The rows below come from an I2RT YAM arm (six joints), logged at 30 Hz.
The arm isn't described. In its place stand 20 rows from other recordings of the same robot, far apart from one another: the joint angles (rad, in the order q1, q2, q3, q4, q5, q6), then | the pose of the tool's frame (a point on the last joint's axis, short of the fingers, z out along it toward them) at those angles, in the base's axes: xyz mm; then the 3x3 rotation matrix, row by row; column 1 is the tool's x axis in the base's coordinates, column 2 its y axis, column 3 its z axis.
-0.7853, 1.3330, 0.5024, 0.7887, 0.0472, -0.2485 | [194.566 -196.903 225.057], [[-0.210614 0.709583 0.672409], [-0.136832 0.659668 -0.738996], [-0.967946 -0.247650 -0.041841]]
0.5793, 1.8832, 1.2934, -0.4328, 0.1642, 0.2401 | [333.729 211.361 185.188], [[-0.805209 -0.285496 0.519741], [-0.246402 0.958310 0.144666], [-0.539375 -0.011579 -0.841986]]
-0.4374, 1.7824, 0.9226, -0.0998, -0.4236, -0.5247 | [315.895 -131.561 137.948], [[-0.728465 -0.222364 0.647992], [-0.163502 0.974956 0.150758], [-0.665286 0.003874 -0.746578]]
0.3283, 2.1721, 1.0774, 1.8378, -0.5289, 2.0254 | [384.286 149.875 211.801], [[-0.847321 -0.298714 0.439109], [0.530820 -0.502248 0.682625], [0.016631 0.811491 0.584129]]
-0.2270, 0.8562, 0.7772, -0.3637, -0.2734, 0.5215 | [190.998 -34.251 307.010], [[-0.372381 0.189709 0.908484], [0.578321 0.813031 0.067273], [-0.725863 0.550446 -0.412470]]
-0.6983, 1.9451, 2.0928, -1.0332, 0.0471, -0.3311 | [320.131 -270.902 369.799], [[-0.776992 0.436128 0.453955], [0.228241 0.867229 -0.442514], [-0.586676 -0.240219 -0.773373]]
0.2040, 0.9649, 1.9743, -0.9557, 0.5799, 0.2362 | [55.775 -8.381 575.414], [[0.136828 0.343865 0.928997], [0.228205 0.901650 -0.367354], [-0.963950 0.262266 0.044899]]
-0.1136, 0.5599, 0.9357, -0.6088, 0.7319, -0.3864 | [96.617 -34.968 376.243], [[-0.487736 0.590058 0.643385], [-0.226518 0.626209 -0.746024], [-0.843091 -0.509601 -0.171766]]
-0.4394, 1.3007, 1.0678, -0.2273, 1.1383, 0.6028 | [240.974 -148.984 330.272], [[0.187375 0.981193 -0.046367], [0.174499 -0.079701 -0.981426], [-0.966665 0.175804 -0.186151]]
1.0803, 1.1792, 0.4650, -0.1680, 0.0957, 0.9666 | [103.435 186.470 157.876], [[-0.905704 -0.183247 0.382258], [0.043036 0.857335 0.512957], [-0.421721 0.481038 -0.768606]]
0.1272, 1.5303, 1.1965, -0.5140, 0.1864, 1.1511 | [330.703 35.643 271.984], [[-0.305845 0.677983 0.668430], [0.865588 0.490394 -0.101346], [-0.396505 0.547589 -0.736838]]
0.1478, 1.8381, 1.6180, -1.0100, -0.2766, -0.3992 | [372.536 65.295 271.163], [[-0.768803 -0.576032 0.277723], [-0.492493 0.810358 0.317446], [-0.407913 0.107277 -0.906696]]
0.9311, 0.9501, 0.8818, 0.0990, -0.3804, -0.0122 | [121.909 185.983 374.684], [[0.030113 -0.966171 0.256139], [0.021494 0.256822 0.966220], [-0.999315 -0.023590 0.028501]]
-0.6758, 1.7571, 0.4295, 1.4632, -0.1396, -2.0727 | [232.777 -180.277 164.361], [[-0.499482 -0.153794 0.852564], [-0.712251 -0.487324 -0.505187], [0.493170 -0.859571 0.133870]]
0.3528, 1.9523, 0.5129, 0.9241, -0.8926, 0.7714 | [266.031 127.496 76.021], [[-0.925947 -0.288895 0.243232], [0.125147 0.372947 0.919374], [-0.356315 0.881731 -0.309175]]
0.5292, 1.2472, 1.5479, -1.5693, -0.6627, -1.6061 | [146.621 111.124 396.234], [[0.584787 -0.803955 -0.108075], [-0.570680 -0.502422 0.649536], [-0.576497 -0.318164 -0.752611]]
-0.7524, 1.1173, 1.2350, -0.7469, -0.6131, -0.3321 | [177.506 -138.102 378.488], [[-0.477655 0.067240 0.875971], [0.081881 0.996134 -0.031815], [-0.874724 0.056529 -0.481314]]
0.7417, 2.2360, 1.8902, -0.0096, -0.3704, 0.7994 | [385.220 370.421 257.323], [[-0.809729 -0.429507 0.399827], [0.164529 0.487859 0.857277], [-0.563266 0.759946 -0.324367]]
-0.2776, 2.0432, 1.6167, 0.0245, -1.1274, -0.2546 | [460.969 -97.919 266.930], [[-0.192410 -0.754682 0.627242], [-0.057522 0.646760 0.760521], [-0.979627 0.110252 -0.167854]]
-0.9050, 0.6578, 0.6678, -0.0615, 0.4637, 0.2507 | [87.032 -136.585 331.904], [[0.212140 0.956557 0.199991], [0.089129 0.184857 -0.978715], [-0.973166 0.225449 -0.046041]]
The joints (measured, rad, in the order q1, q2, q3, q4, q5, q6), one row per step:
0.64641 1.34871 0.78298 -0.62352 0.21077 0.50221
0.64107 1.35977 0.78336 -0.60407 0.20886 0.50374
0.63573 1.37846 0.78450 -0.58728 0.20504 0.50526
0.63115 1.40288 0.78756 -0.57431 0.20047 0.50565
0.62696 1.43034 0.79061 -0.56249 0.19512 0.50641
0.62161 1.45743 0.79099 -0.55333 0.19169 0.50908
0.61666 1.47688 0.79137 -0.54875 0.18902 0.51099
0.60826 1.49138 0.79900 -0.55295 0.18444 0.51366
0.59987 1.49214 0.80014 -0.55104 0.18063 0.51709
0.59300 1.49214 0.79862 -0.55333 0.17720 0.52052
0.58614 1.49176 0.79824 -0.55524 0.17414 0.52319
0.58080 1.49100 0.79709 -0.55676 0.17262 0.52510
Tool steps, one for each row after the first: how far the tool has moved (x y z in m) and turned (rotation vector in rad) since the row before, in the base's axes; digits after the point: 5 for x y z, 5 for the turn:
0.00300 0.00071 -0.00157 0.00732 -0.00587 -0.00601
0.00330 0.00098 -0.00323 0.00302 0.00280 -0.00526
0.00345 0.00131 -0.00425 -0.00139 0.00929 -0.00322
0.00338 0.00138 -0.00512 -0.00307 0.01315 -0.00292
0.00282 0.00049 -0.00596 -0.00660 0.01624 -0.00659
0.00196 -0.00006 -0.00438 -0.00564 0.01333 -0.00582
0.00270 -0.00058 -0.00165 -0.00184 0.01163 -0.00939
0.00152 -0.00145 0.00016 0.00552 0.00027 -0.01036
0.00045 -0.00172 -0.00050 0.00179 0.00508 -0.00897
0.00066 -0.00158 -0.00009 0.00230 0.00328 -0.00838
0.00034 -0.00137 -0.00018 0.00083 0.00244 -0.00665

